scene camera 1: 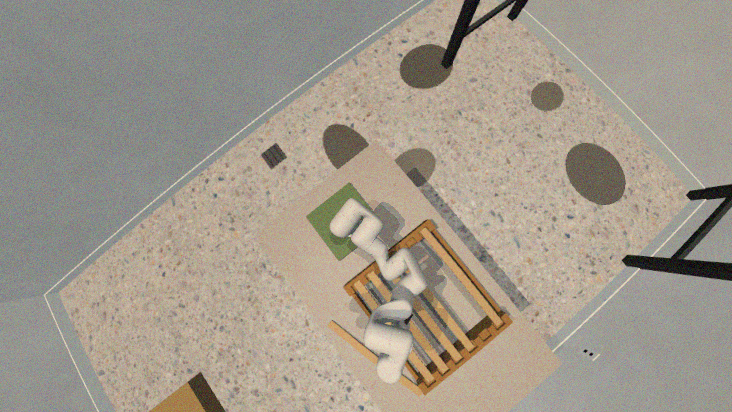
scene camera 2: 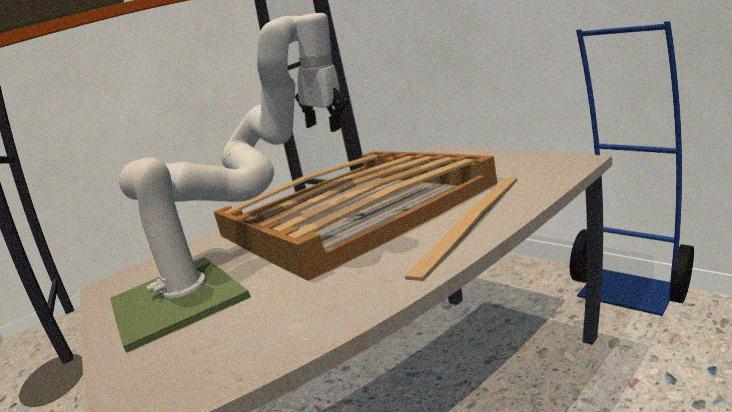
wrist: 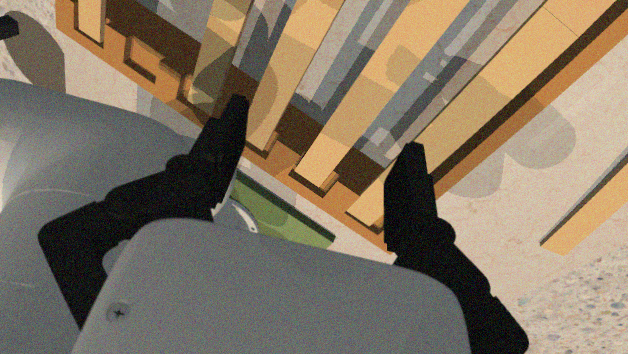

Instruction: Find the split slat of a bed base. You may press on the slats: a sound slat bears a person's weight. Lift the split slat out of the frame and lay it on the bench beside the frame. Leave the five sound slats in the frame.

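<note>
The wooden bed frame (scene camera 1: pixel 508 321) (scene camera 2: pixel 271 245) (wrist: pixel 500 136) stands on the bench (scene camera 1: pixel 286 235) (scene camera 2: pixel 307 327). Five slats lie across it: a lone slat (scene camera 1: pixel 461 276) (scene camera 2: pixel 307 179) (wrist: pixel 90 22) at the far side, then empty notches, then the other slats together. The slat nearest the bench's free side (scene camera 2: pixel 384 198) (wrist: pixel 500 85) has a thin line across it in the wrist view. A separate slat (scene camera 1: pixel 353 337) (scene camera 2: pixel 461 232) (wrist: pixel 595 216) lies flat on the bench beside the frame, apart from it. My gripper (scene camera 2: pixel 321 126) (wrist: pixel 322 141) is open and empty, high above the frame, pointing down.
The arm's green base plate (scene camera 1: pixel 327 230) (scene camera 2: pixel 143 322) (wrist: pixel 280 220) sits at one end of the frame. A blue hand truck (scene camera 2: pixel 635 148) stands beyond the bench. Black stand legs rise behind the bench. Part of a brown box (scene camera 1: pixel 179 401) shows at the lower left in scene camera 1.
</note>
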